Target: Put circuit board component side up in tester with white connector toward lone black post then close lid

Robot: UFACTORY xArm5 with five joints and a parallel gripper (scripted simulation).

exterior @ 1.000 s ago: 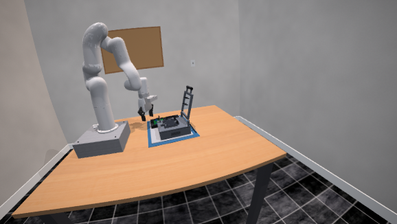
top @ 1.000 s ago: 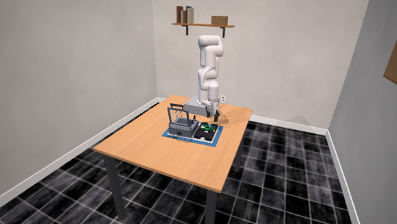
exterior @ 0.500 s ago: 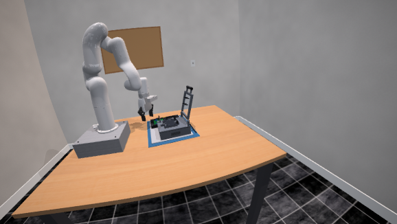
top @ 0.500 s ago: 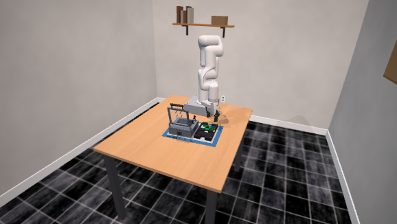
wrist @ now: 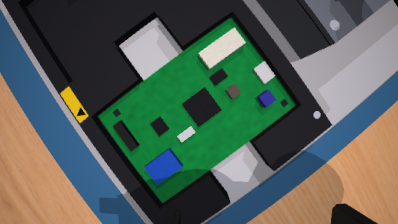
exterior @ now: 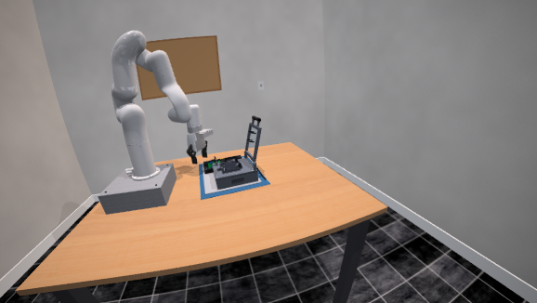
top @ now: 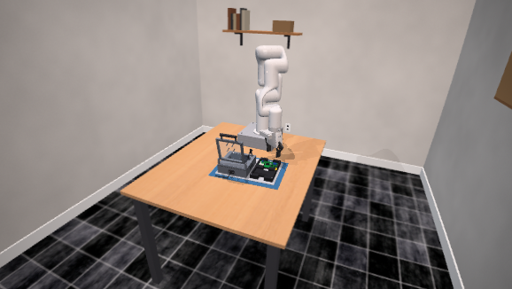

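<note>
My hand is 70 mm short of the green circuit board, 10 mm to the left of it and 40 mm above it. Also, from my hand: clear-windowed lid: 260 mm ahead, 170 mm to the right, 120 mm above; then tester: 170 mm ahead, 140 mm to the right, 50 mm above.
</note>
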